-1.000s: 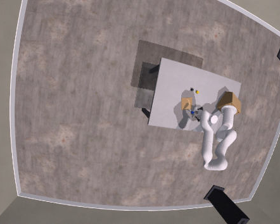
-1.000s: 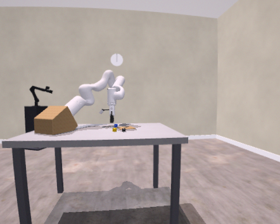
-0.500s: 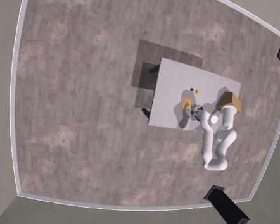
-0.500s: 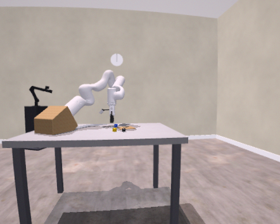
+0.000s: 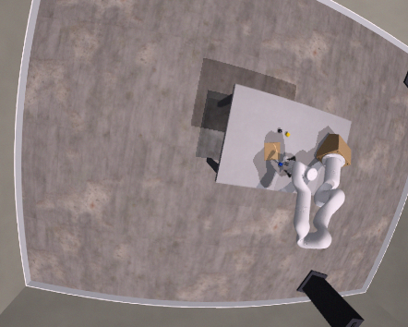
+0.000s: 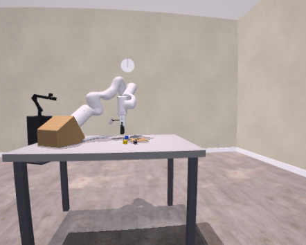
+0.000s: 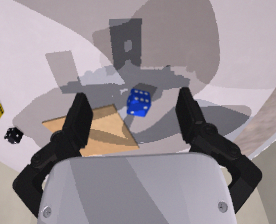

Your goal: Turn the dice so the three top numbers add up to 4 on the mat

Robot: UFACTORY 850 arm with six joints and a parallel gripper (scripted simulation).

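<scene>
The blue die lies 30 mm ahead of my hand, 20 mm to the left of it and 40 mm below it. From my hand the other things lie so: yellow die 100 mm ahead, 220 mm to the right, 40 mm below; then tan mat 150 mm ahead, 40 mm to the right, 50 mm below; then black die 180 mm ahead, 210 mm to the right, 40 mm below.
</scene>
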